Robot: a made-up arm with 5 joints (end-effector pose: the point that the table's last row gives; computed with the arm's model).
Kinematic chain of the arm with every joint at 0, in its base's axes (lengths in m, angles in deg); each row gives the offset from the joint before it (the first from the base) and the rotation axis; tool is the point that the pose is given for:
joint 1: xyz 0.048 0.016 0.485 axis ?
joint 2: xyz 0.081 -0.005 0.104 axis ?
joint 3: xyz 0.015 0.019 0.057 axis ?
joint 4: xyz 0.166 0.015 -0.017 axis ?
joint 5: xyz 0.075 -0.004 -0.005 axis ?
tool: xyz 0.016 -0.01 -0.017
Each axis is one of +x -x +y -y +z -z.
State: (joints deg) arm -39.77 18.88 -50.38 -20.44 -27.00
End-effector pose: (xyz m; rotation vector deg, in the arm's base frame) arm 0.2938 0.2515 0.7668 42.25 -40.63 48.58
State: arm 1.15 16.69 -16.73 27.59 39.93
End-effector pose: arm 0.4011 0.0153 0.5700 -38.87 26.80 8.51
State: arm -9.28 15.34 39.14 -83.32 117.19
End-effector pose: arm 0.3094 0.0734 0.5491 -111.73 -26.95 -23.49
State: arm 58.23 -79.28 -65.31 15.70 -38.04
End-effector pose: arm 0.0000 0.1459 0.8106 -40.50 -112.76 8.10
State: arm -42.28 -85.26 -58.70 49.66 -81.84
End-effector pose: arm -0.0446 -0.0135 0.8121 93.29 -53.99 96.01
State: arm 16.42 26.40 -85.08 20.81 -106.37
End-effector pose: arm 0.3467 -0.0260 0.8145 95.94 -39.96 23.42
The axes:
joint 1: -z
joint 2: +y
joint 3: +y
joint 4: +y
joint 5: -x

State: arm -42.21 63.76 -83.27 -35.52 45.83
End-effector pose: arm 0.3115 0.2629 0.7092 -20.56 -63.44 15.37
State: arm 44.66 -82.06 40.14 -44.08 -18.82
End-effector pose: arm 0.1994 -0.1041 0.7991 -18.44 -84.91 -21.74
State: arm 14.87 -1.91 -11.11 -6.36 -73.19
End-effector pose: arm 0.3980 -0.0372 0.6791 69.52 -25.84 -0.36
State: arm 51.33 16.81 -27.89 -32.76 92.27
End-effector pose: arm 0.2668 -0.2440 0.7216 -100.70 7.96 -73.39
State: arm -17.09 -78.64 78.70 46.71 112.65
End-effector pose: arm 0.2967 0.1062 0.5388 -111.43 14.73 56.88
